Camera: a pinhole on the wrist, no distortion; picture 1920 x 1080 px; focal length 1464.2 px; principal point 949.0 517.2 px. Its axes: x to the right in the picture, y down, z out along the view. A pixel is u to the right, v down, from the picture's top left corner.
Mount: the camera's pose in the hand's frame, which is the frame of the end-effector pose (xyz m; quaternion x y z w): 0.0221 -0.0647 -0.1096 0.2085 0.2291 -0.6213 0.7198
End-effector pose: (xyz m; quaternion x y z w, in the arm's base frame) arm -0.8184 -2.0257 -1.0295 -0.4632 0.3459 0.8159 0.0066
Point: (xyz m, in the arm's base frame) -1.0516 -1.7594 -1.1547
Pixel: 539 916
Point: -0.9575 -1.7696 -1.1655
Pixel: 751 777
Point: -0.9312 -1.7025 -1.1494
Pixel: 849 549
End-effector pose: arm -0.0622 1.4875 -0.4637 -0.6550 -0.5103 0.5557 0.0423
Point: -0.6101 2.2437 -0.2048
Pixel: outside the picture
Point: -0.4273 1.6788 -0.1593
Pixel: 1841 142
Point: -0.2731 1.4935 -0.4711
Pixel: 346 582
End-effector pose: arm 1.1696 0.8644 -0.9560 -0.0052 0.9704 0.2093 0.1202
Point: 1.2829 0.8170 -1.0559
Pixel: outside the picture
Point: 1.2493 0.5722 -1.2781
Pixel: 1261 252
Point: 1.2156 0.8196 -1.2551
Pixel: 390 490
